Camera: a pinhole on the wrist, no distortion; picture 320 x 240 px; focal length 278.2 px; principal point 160.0 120.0 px. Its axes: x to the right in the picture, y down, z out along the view. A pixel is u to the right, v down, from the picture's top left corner.
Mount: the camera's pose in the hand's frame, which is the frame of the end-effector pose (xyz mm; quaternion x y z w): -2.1 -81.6 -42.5 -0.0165 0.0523 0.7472 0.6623
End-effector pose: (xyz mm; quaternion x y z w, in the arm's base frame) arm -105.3 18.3 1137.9 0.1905 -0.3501 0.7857 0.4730
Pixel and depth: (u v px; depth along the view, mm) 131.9 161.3 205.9
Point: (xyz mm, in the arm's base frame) -26.0 -89.3 1269.5
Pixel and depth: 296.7 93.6 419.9
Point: -279.5 -272.8 1335.9
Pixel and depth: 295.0 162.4 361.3
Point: -191.6 -278.3 1260.8
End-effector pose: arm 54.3 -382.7 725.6 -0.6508 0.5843 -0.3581 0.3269
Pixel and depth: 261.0 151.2 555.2
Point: 382.1 -333.1 318.6
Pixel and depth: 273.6 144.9 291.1
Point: 221.0 -358.1 545.2
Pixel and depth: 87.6 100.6 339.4
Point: 382.7 -413.9 681.2
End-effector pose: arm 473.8 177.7 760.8 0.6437 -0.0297 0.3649 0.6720
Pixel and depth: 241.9 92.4 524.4
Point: 643.2 -219.3 975.8
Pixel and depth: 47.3 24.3 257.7
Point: 726.8 47.8 728.6
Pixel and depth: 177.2 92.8 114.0
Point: 546.1 127.9 727.1
